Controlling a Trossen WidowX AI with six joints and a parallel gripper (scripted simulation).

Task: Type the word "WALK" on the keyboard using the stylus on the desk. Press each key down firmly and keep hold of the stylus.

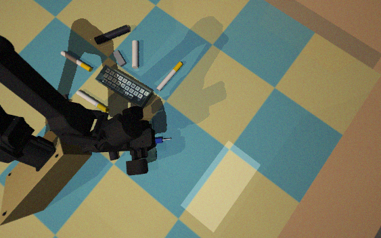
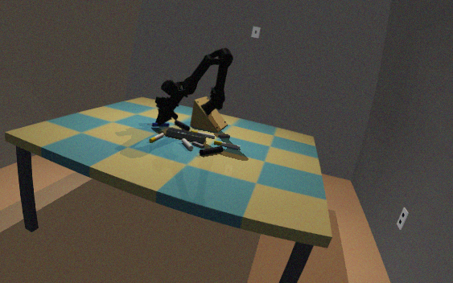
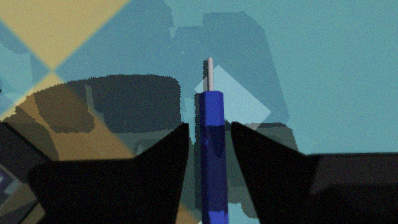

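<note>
Right now the white cylinder is 190 mm ahead of my gripper tip and 240 mm to the left of it. From my gripper tip the other things lie so: small grey block: 90 mm behind, 340 mm to the left; stylus: 10 mm ahead, 10 mm to the right.
</note>
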